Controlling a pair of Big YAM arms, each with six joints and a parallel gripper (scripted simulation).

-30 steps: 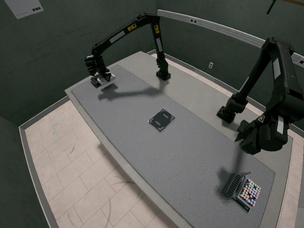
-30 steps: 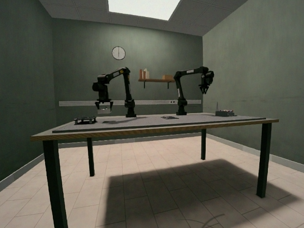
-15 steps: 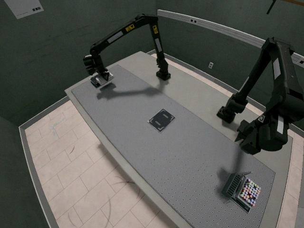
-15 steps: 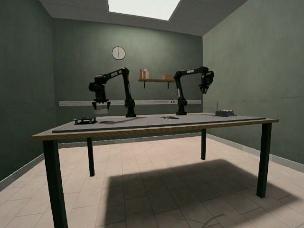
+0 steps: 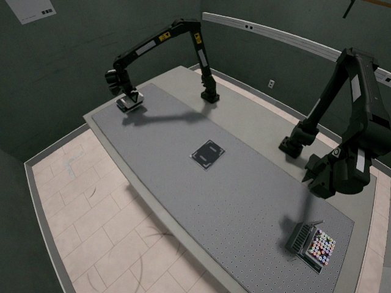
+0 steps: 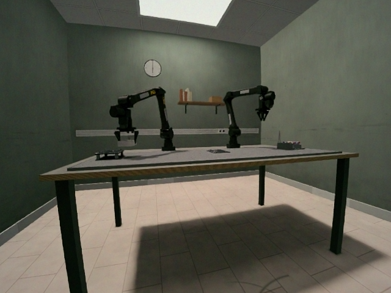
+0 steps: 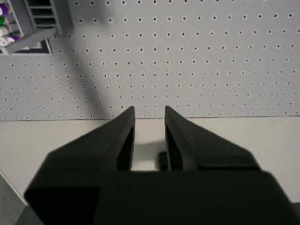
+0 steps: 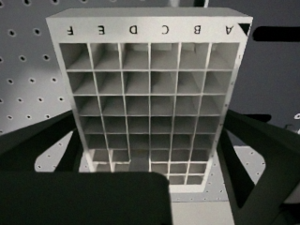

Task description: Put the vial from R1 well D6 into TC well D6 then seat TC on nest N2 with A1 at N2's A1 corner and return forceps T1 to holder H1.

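Right now the black nest is 10 cm to the right of my right hand and 5 cm below it. From my right hand the other things lie so: tube carrier right at my right hand; then slotted holder 116 cm to the left, 7 cm below, 4 cm behind.
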